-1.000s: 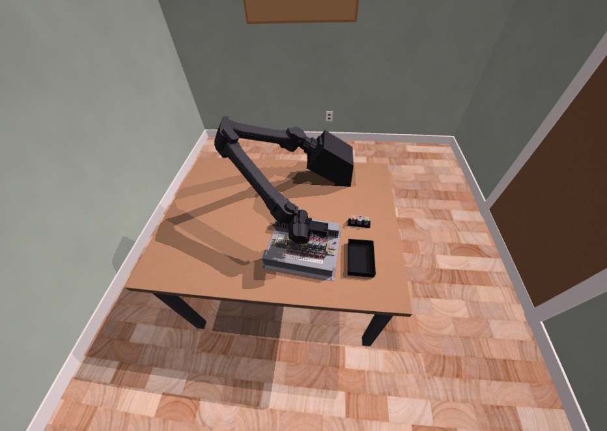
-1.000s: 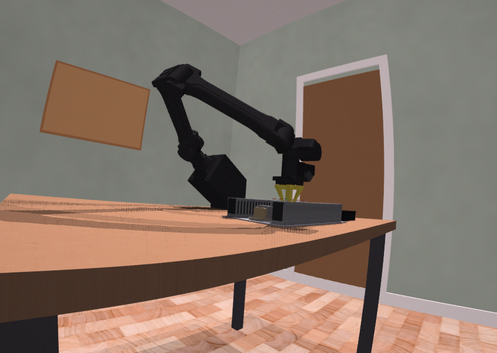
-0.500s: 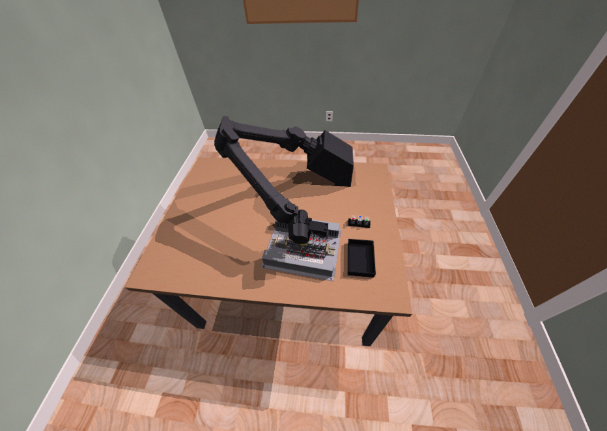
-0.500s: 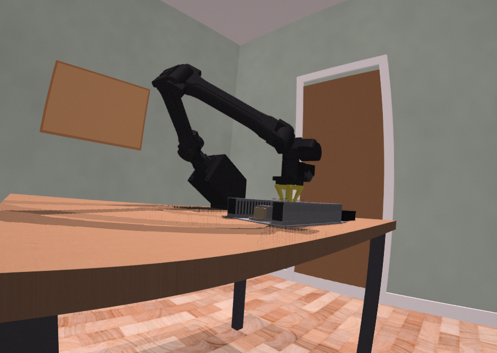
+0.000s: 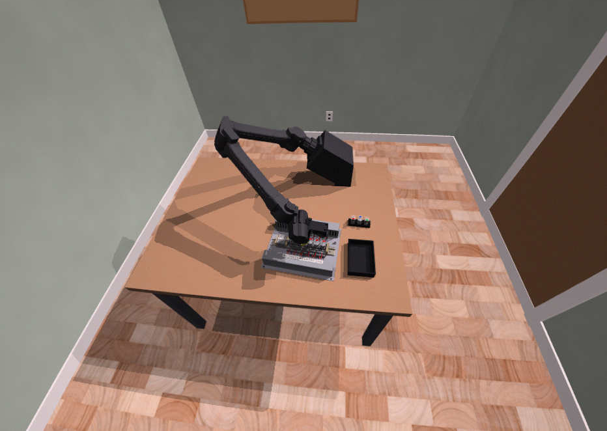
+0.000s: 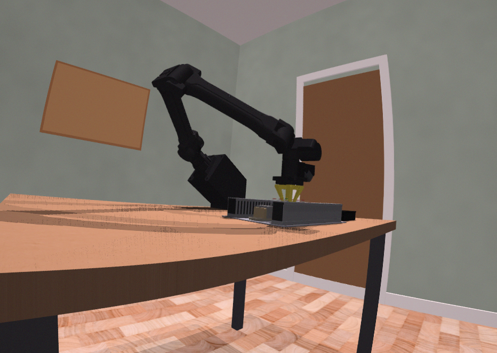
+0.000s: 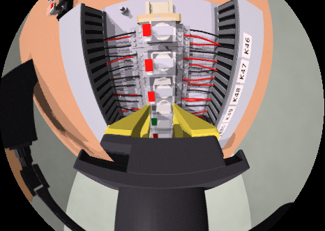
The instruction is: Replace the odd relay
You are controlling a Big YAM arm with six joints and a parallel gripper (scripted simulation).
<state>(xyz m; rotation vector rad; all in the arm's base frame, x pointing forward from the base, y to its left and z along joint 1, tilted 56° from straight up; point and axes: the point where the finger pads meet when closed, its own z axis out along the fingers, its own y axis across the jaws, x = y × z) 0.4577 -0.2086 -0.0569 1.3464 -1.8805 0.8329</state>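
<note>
Now: hand 5 cm above the grey relay panel. From my hand the other things lie so: black tray: 25 cm to the left, 7 cm ahead, 3 cm below.
</note>
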